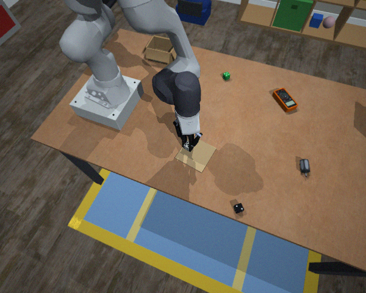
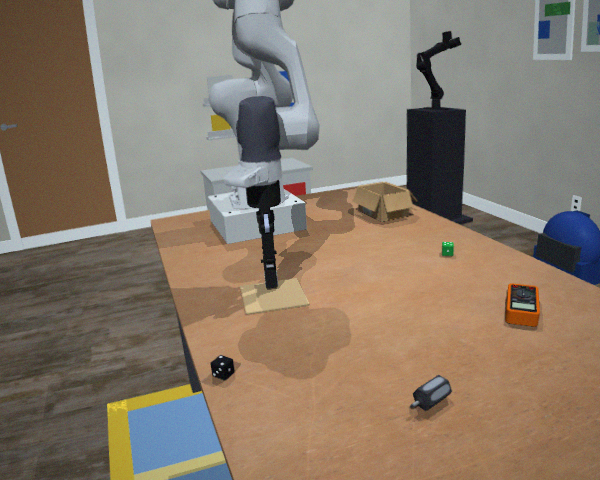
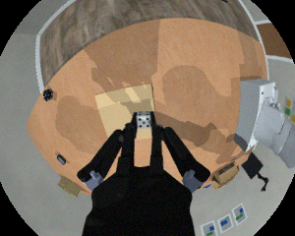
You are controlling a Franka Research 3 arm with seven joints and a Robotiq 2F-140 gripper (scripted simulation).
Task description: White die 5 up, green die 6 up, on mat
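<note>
My gripper is now 20 mm above the white die. From my hand the other things lie so: tan mat 40 mm ahead, 10 mm to the right, 40 mm below; green die 60 mm ahead, 480 mm to the left, 30 mm below; black die 280 mm ahead, 200 mm to the right, 30 mm below.
</note>
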